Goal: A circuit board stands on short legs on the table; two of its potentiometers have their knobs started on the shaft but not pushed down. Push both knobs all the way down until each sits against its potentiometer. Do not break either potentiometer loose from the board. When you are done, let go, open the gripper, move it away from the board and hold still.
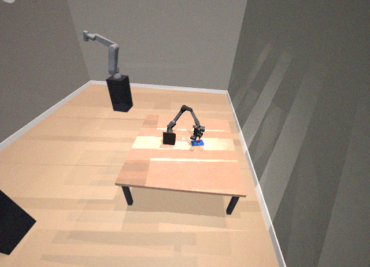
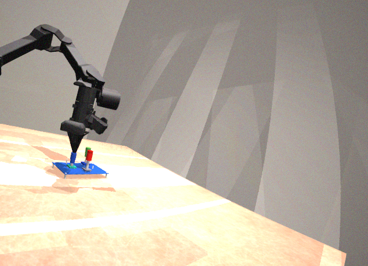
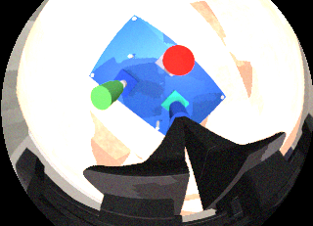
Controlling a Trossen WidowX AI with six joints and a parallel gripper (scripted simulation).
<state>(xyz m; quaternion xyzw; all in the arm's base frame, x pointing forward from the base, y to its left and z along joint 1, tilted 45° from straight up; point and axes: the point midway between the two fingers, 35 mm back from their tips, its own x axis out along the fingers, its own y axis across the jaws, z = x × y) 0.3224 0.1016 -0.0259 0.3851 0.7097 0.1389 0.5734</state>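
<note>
Now: gripper tip 2 cm above the blue knob. The rest, counted from my gripper tip: green knob: 5 cm ahead, 4 cm to the left.
</note>
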